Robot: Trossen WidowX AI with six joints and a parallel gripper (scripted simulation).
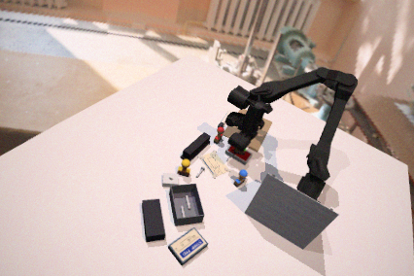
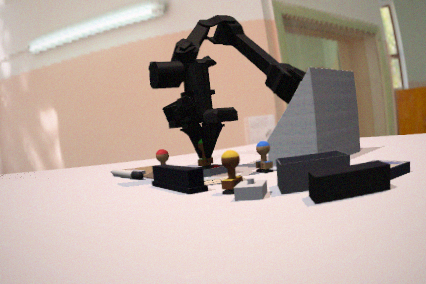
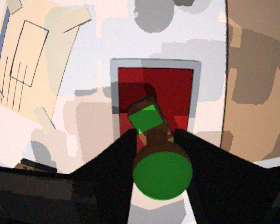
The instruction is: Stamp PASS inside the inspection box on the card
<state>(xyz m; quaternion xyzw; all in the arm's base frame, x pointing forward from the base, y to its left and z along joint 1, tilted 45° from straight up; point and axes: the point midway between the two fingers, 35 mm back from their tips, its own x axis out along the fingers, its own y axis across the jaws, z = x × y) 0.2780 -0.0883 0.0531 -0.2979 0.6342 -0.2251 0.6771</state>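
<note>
My gripper tip is right at the green-knobbed stamp. Round my gripper tip: red-knobbed stamp 100 mm ahead, 20 mm below; then cream card 40 mm ahead, 110 mm to the left, 40 mm below; then red ink pad 30 mm below.
</note>
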